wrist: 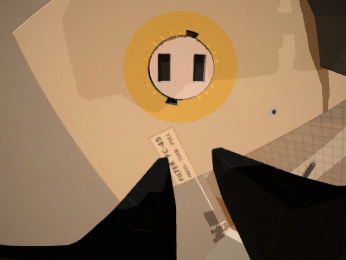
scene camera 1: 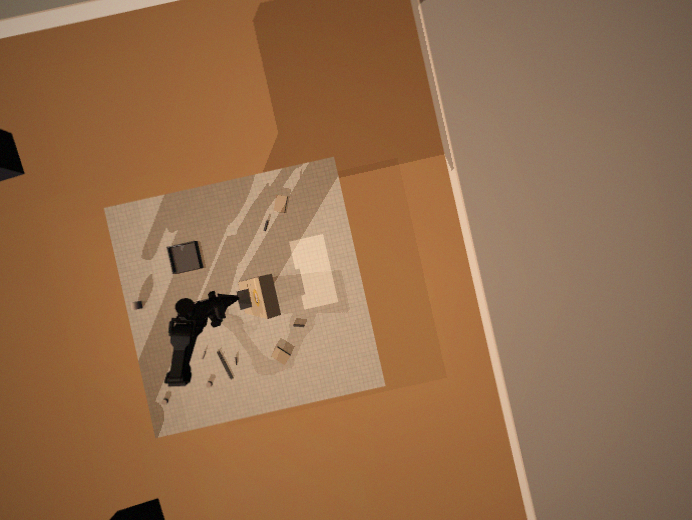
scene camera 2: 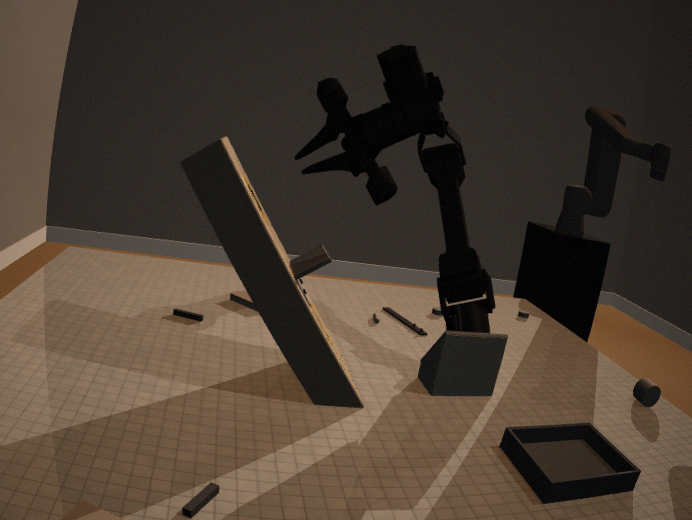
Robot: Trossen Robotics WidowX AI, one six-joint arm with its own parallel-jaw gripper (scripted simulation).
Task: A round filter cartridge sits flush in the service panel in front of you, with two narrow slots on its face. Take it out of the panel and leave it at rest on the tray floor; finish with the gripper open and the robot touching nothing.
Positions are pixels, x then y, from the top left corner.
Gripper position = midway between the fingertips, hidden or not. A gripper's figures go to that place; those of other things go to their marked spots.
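Labels:
My gripper (scene camera 2: 298, 165) is 81 cm from the lens. There's a dark square tray (scene camera 2: 563, 462) that's 79 cm from the lens, and a service panel (scene camera 2: 256, 253) that's 75 cm from the lens.

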